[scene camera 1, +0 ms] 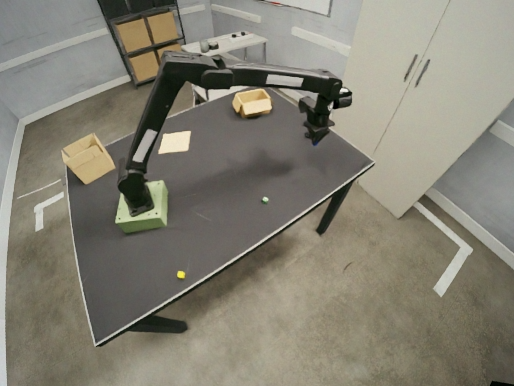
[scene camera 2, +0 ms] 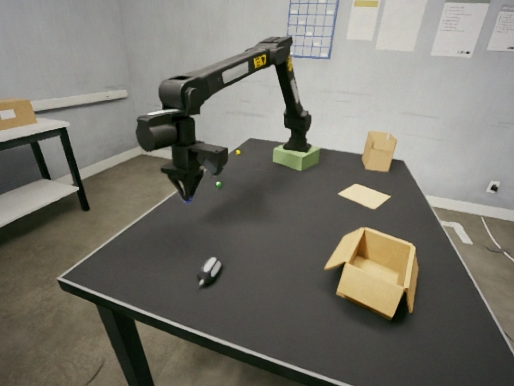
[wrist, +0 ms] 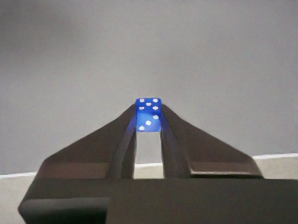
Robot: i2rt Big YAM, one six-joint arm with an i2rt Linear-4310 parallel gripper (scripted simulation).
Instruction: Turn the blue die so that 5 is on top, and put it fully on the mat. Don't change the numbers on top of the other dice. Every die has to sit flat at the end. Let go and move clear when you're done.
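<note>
My gripper (scene camera 2: 187, 199), (wrist: 148, 112). Blue die (wrist: 148, 110). Box (scene camera 1: 92, 163), (scene camera 2: 379, 158); out of frame in the wrist view.
</note>
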